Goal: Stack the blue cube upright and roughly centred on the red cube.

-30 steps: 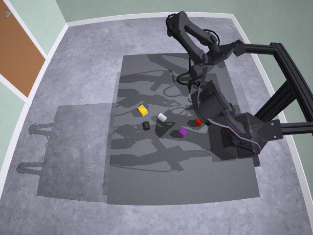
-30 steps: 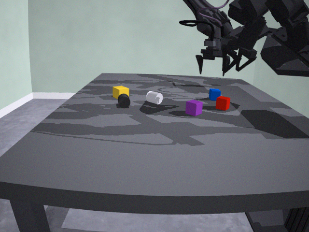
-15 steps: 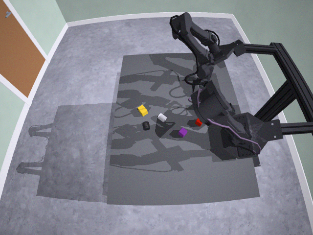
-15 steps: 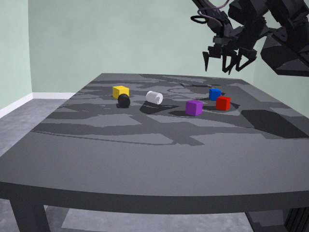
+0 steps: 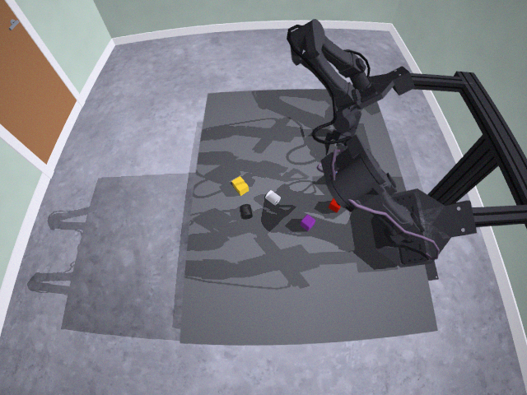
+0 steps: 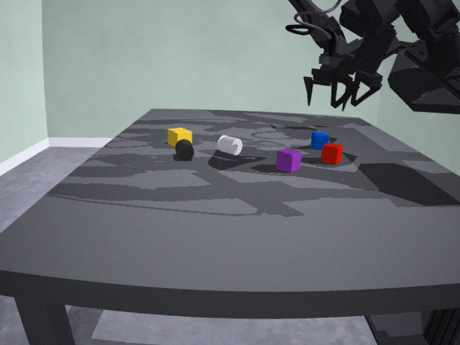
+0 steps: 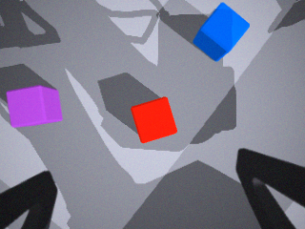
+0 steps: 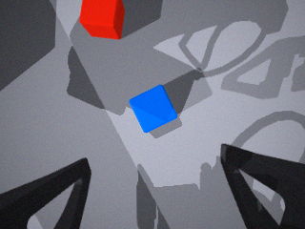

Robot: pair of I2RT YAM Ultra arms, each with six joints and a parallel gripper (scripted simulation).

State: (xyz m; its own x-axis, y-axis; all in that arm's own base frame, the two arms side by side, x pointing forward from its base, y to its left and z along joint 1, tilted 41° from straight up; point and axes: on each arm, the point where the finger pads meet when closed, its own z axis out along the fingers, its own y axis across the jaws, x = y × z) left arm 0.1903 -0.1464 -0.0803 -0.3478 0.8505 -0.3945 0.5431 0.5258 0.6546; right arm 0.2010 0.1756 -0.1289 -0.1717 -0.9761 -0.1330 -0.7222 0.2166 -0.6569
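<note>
My left hand is 150 mm to the left of the blue cube, 130 mm above it and 10 mm short of it. From my left hand the other things lie so: purple cube: 130 mm below, 130 mm ahead, 50 mm to the left; then white cylinder: 250 mm ahead, 130 mm below, 70 mm to the right; then red cube: 130 mm below, 20 mm to the right, 10 mm ahead.
</note>
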